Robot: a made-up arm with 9 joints. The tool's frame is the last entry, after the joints.
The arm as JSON. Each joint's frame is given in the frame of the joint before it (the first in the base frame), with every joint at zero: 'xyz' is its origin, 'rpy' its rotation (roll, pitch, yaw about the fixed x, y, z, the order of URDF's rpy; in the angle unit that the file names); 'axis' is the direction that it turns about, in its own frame. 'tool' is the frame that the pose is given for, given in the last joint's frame.
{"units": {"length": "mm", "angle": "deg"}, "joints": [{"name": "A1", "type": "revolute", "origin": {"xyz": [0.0, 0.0, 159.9], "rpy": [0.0, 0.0, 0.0]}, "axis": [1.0, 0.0, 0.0]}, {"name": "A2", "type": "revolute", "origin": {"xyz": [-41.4, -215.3, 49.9], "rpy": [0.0, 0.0, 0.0]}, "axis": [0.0, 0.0, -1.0]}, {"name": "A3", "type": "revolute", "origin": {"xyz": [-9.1, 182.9, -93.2], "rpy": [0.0, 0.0, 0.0]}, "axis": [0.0, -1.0, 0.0]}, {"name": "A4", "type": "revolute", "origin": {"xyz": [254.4, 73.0, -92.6], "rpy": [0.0, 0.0, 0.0]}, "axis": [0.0, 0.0, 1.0]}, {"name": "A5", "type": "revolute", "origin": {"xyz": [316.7, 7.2, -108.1], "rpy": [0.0, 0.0, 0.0]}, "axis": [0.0, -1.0, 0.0]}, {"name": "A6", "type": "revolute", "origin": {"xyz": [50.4, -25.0, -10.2], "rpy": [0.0, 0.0, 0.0]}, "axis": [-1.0, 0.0, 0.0]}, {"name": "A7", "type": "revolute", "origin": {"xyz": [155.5, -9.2, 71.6], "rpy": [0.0, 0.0, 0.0]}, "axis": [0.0, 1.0, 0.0]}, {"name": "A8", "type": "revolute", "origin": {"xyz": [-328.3, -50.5, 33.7], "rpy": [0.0, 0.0, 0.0]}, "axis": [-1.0, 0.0, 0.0]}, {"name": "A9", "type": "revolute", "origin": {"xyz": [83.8, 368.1, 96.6], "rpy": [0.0, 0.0, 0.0]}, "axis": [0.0, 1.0, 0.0]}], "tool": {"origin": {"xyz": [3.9, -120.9, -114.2], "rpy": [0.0, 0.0, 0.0]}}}
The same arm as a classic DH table. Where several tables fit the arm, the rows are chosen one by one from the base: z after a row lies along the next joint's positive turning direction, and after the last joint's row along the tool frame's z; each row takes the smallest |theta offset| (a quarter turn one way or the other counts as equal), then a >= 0, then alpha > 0; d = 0 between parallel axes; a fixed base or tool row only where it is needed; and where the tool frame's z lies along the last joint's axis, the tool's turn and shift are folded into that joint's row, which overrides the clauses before.
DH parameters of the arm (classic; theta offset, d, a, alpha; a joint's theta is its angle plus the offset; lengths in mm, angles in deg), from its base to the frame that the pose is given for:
base (fixed): 90 159.9 0 90
A1: 0 -41.4 -215.3 90
A2: -90 43.3 9.1 90
A3: 0 -255.9 -254.4 90
A4: 0 -200.7 -316.7 -90
A5: 90 17.8 10.2 90
A6: 0 -205.9 -71.6 90
A7: 0 -59.7 -33.7 -90
A8: 0 244.5 -96.6 90
A9: -90 247.2 3.9 90
tool (fixed): 0 -114.2 0 0

